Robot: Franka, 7 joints.
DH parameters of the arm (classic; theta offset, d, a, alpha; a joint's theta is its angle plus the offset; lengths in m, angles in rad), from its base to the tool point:
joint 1: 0 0.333 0 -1.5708
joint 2: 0 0 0 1.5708
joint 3: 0 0.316 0.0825 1.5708
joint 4: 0 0 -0.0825 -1.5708
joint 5: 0 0.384 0 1.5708
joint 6: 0 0 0.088 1.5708
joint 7: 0 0.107 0 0
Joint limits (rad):
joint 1: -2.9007..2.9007
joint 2: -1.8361..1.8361
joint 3: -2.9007..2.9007
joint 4: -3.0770..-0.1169
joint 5: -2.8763..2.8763
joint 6: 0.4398..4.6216
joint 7: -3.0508..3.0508
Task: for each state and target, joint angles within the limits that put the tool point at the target. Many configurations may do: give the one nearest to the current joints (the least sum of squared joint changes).
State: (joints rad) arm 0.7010 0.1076 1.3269 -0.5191 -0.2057 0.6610 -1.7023
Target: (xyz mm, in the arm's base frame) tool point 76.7 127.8 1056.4
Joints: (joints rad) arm 0.3958 -0.0489 0.9265 -0.1169 -0.5474 1.0524 -1.7023
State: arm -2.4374 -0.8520 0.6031 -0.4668 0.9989 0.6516 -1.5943
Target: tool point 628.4 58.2 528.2
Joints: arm -2.6856 -1.3524 0.8154 -0.4453 1.0351 0.4508 -1.5943
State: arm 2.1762 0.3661 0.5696 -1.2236 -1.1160 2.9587 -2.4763
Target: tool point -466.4 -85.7 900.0
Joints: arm 2.3484 -0.2315 0.6192 -1.4456 -1.2300 3.2549 -2.4763
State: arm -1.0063 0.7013 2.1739 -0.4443 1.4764 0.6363 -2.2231
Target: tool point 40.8 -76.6 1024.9
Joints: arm -1.0796 0.3935 2.3300 -0.3370 1.5189 0.6426 -2.2231
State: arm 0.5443 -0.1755 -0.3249 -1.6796 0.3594 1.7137 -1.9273
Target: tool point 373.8 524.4 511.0
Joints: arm 0.9056 0.2458 -0.0035 -1.5656 0.4146 1.8504 -1.9273
